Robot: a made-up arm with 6 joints.
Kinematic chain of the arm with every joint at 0, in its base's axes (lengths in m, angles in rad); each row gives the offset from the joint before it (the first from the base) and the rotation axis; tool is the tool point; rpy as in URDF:
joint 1: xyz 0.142 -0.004 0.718 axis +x
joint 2: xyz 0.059 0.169 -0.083 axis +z
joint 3: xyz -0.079 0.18 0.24 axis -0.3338 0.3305 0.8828
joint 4: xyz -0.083 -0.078 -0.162 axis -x
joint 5: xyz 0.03 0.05 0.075 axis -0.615 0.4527 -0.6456
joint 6: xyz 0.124 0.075 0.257 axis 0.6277 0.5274 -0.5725
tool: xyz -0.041 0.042 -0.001 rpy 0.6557 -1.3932 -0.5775
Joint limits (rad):
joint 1: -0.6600..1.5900
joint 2: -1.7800..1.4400
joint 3: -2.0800..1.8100
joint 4: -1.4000..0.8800
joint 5: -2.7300..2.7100
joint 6: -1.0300..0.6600
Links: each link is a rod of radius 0.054 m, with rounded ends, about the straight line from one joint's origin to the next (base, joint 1, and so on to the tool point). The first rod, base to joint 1, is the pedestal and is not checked.
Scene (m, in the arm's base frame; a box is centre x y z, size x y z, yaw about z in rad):
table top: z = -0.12
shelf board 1: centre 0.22 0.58 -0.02 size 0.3 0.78 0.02 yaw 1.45
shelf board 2: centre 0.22 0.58 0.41 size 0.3 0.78 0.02 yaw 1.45
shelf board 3: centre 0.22 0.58 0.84 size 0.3 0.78 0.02 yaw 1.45
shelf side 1: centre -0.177 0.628 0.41 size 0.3 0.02 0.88 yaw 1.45
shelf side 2: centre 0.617 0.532 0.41 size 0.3 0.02 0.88 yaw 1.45
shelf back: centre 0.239 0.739 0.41 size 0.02 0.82 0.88 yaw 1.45
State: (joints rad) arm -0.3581 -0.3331 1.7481 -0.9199 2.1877 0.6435
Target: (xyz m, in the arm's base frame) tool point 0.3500 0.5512 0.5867
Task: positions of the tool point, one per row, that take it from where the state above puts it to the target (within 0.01 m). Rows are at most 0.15 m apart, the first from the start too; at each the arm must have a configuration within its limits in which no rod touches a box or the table.
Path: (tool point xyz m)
1: 0.3461 0.2191 0.4548
2: 0.3658 0.1576 0.4880
3: 0.3710 0.0992 0.5298
4: 0.3625 0.0465 0.5772
5: 0.3411 0.0010 0.6269
6: 0.3910 0.0633 0.5750
7: 0.4383 0.1445 0.5369
8: 0.4718 0.2442 0.5213
9: 0.4803 0.3531 0.5346
10: 0.4579 0.4544 0.5781
11: 0.4087 0.5070 0.5845
12: 0.3500 0.5512 0.5867

